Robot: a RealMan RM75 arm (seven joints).
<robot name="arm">
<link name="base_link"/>
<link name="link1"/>
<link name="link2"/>
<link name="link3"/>
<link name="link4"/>
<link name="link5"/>
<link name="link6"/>
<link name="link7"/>
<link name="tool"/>
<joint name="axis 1" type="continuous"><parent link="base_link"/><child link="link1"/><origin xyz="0.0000 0.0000 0.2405"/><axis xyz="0 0 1"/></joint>
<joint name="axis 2" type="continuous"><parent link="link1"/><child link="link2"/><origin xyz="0.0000 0.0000 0.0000" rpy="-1.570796 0.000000 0.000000"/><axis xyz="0 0 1"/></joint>
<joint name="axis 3" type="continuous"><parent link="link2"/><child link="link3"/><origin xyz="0.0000 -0.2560 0.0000" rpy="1.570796 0.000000 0.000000"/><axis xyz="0 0 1"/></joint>
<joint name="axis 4" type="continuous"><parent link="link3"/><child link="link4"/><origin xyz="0.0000 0.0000 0.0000" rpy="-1.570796 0.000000 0.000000"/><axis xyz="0 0 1"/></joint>
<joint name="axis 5" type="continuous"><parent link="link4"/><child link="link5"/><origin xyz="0.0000 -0.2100 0.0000" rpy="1.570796 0.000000 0.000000"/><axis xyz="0 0 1"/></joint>
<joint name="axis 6" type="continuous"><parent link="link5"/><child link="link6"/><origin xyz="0.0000 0.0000 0.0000" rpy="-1.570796 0.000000 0.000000"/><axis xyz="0 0 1"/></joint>
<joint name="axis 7" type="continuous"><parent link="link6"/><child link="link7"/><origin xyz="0.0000 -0.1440 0.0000" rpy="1.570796 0.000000 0.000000"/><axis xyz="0 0 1"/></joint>
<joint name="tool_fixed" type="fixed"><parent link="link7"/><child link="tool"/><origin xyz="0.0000 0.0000 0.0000"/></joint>
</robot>
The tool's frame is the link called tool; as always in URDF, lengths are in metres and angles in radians. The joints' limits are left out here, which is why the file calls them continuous.
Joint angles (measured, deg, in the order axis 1, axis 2, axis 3, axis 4, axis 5, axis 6, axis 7), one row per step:
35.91 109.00 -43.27 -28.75 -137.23 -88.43 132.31
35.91 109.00 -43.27 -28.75 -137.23 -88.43 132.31
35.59 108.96 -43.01 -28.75 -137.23 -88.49 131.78
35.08 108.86 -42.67 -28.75 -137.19 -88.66 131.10
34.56 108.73 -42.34 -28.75 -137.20 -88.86 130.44
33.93 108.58 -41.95 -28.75 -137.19 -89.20 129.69
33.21 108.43 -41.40 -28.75 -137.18 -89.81 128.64
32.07 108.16 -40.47 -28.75 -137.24 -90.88 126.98
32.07 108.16 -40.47 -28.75 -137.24 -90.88 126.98
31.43 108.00 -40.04 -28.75 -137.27 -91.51 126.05
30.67 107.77 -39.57 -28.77 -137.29 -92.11 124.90
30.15 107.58 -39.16 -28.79 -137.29 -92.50 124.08
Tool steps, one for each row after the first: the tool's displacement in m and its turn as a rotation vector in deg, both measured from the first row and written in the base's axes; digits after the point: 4 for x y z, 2 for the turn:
0.0000 0.0000 0.0000 0.00 0.00 0.00
0.0018 -0.0015 0.0006 0.17 0.10 0.13
0.0046 -0.0041 0.0018 0.37 0.28 0.19
0.0075 -0.0068 0.0032 0.53 0.40 0.23
0.0109 -0.0103 0.0049 0.66 0.62 0.25
0.0142 -0.0147 0.0066 0.71 1.07 0.43
0.0194 -0.0220 0.0098 0.75 1.78 0.72
0.0194 -0.0220 0.0098 0.75 1.78 0.72
0.0223 -0.0263 0.0115 0.71 2.15 0.92
0.0259 -0.0310 0.0139 0.79 2.43 1.22
0.0284 -0.0340 0.0159 0.97 2.63 1.45

